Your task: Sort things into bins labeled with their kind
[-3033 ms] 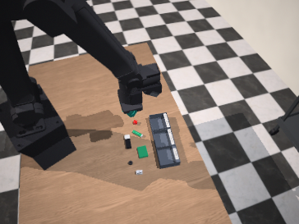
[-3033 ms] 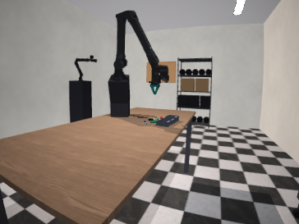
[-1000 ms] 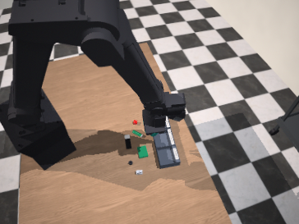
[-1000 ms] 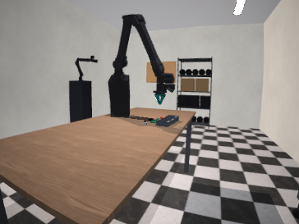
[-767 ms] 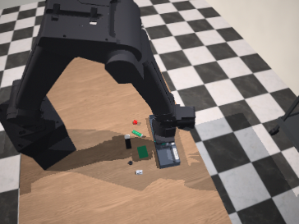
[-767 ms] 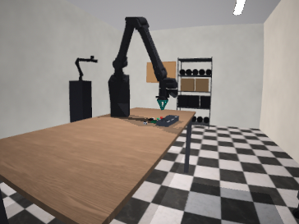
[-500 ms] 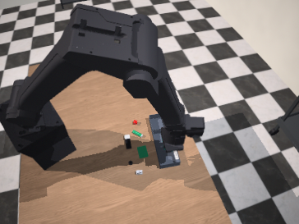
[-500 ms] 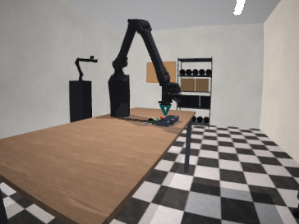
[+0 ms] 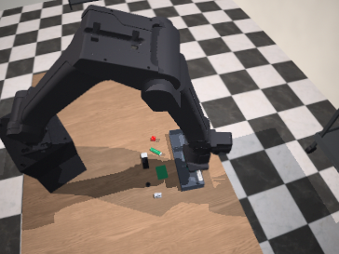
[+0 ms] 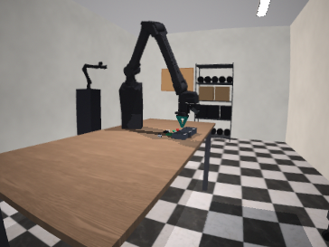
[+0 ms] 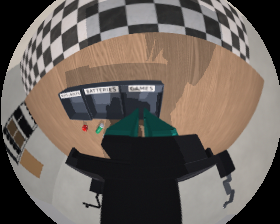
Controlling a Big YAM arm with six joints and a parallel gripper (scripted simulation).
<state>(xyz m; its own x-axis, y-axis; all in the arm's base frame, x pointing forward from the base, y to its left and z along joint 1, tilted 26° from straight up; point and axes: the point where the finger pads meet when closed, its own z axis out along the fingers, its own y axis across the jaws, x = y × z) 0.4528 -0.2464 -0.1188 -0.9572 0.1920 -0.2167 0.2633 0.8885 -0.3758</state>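
My gripper is now 10 mm short of the bin row, 80 mm to the right of it and 60 mm above it. The rest, counted from my hand: small white piece (140 mm behind, 10 mm to the right, 70 mm below); small black piece (160 mm behind, 50 mm to the left, 70 mm below); flat green square (90 mm behind, 70 mm to the left, 70 mm below).
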